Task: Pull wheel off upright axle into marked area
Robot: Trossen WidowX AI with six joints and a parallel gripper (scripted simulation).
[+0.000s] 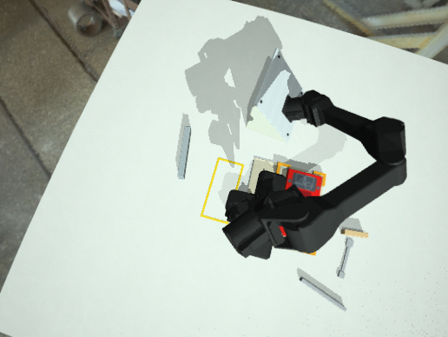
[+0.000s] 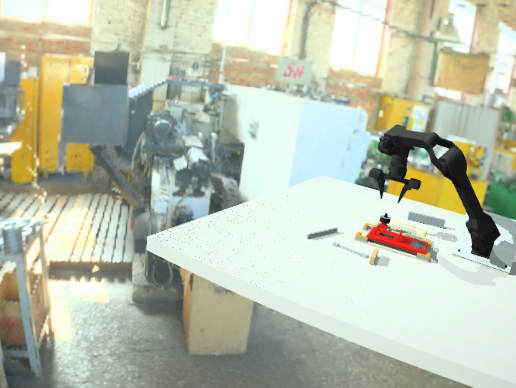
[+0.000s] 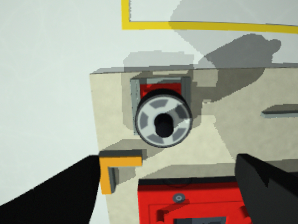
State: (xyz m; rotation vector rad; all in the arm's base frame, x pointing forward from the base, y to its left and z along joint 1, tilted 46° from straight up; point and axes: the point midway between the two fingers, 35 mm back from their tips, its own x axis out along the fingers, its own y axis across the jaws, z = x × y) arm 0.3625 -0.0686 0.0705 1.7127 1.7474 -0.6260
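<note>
My gripper tip is 7 cm above the wheel. Also, from my gripper tip: grey bolt-like piece: 30 cm to the left, 10 cm below, 1 cm ahead; wooden block: 31 cm to the left, 9 cm below, 7 cm behind.
</note>
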